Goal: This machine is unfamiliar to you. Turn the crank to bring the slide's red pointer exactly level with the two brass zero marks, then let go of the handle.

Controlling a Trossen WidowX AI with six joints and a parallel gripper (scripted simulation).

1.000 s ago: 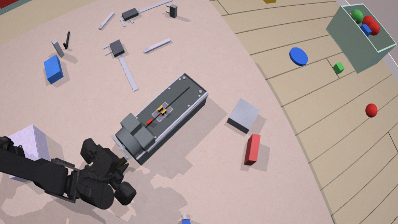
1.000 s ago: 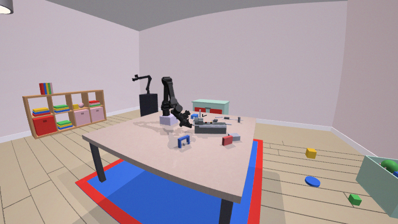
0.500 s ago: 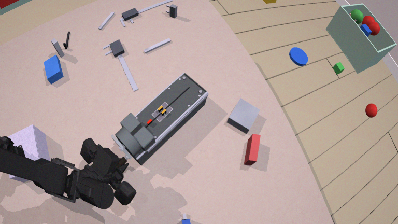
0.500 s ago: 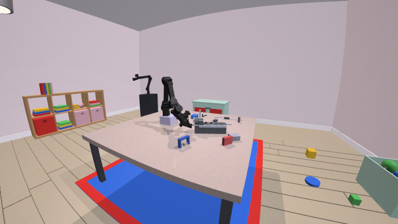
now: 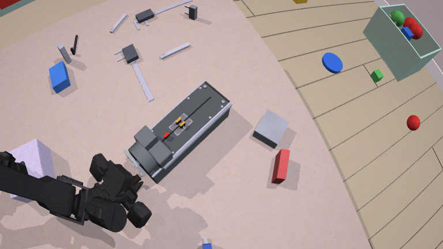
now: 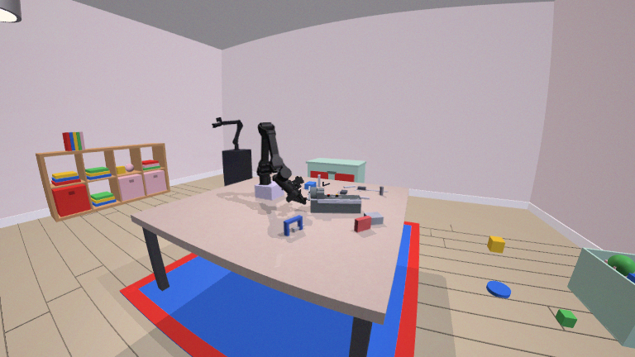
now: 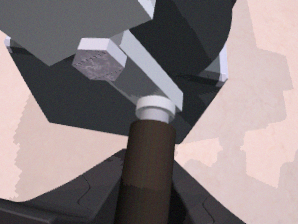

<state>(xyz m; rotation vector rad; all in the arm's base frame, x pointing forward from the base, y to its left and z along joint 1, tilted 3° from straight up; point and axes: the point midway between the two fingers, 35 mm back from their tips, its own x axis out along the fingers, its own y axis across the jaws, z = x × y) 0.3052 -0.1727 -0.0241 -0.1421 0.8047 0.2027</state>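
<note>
Right now the dark brown crank handle is 2 cm behind my gripper tip and 3 cm above it. Also, from my gripper tip: red pointer (11 cm ahead, 5 cm to the left, 4 cm above); red block (31 cm ahead, 15 cm to the right, 1 cm below); grey block (35 cm ahead, 5 cm to the right, 2 cm below).
</note>
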